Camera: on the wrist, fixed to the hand. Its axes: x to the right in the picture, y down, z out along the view.
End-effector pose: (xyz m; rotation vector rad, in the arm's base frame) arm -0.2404 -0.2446 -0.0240 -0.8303 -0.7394 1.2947
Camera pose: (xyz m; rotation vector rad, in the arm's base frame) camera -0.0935 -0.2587 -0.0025 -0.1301 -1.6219 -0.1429
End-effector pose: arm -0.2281 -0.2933 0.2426 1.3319 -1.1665 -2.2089
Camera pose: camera -0.1210 -0.2937 0.1389 -1.0221 -0.4643 2.0369
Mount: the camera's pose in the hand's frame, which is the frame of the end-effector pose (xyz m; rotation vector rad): 0.0058 -0.0947 -0.1150 -0.4995 -0.4412 -1.5310
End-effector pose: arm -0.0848 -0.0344 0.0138 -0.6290 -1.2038 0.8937
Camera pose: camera 0.0500 -0.0741 0.0637 0.2414 -1.8230 -0.6194
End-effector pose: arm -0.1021 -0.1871 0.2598 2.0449 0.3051 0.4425
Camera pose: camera -0.1495 -0.0489 0.2300 0.9186 1.1747 -0.7874
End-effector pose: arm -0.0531 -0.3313 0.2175 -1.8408 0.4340 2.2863
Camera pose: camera 0.0815 -0.2804 0.1786 -0.9375 -1.2476 1.4923
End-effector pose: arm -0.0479 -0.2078 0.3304 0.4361 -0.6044 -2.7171
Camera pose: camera -0.0348 -0.1694 0.1870 -0.0575 -0.3346 1.9570
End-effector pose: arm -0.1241 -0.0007 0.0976 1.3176 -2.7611 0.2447
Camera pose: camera -0.0545 -0.0437 0.2222 -2.8436 1.0560 0.7983
